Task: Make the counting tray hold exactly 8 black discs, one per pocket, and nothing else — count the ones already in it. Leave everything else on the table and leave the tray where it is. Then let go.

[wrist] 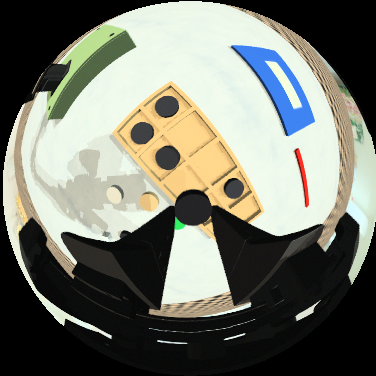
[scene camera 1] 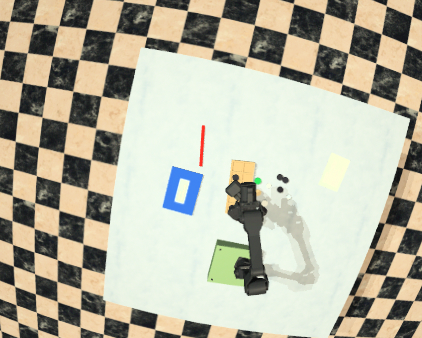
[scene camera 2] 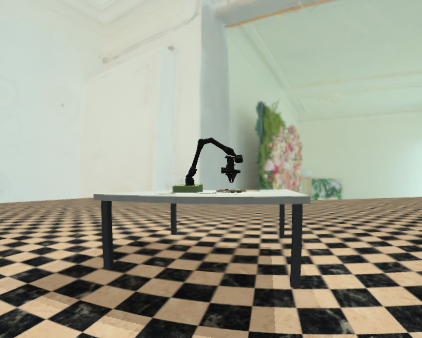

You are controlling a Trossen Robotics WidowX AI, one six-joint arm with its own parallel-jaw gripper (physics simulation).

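The tan counting tray (scene camera 1: 248,166) (wrist: 191,131) has two columns of pockets. In the wrist view, black discs (wrist: 167,106) (wrist: 142,132) (wrist: 168,157) sit in three pockets at the end nearer the green base, and another black disc (wrist: 233,188) (scene camera 1: 235,177) sits near the other end. My gripper (wrist: 192,210) (scene camera 2: 231,181) is shut on a black disc, held above the tray and hiding part of its edge. Loose black discs (scene camera 1: 280,177) (scene camera 1: 285,180) (scene camera 1: 280,189) lie on the table to the right of the tray in scene camera 1.
Beside the tray lie a green disc (scene camera 1: 258,181) (wrist: 179,224), an orange disc (wrist: 149,201) and a cream disc (wrist: 115,193). A blue frame (scene camera 1: 170,192) (wrist: 260,65) and red strip (scene camera 1: 202,145) (wrist: 302,177) lie left; a pale yellow sheet (scene camera 1: 334,172) lies right.
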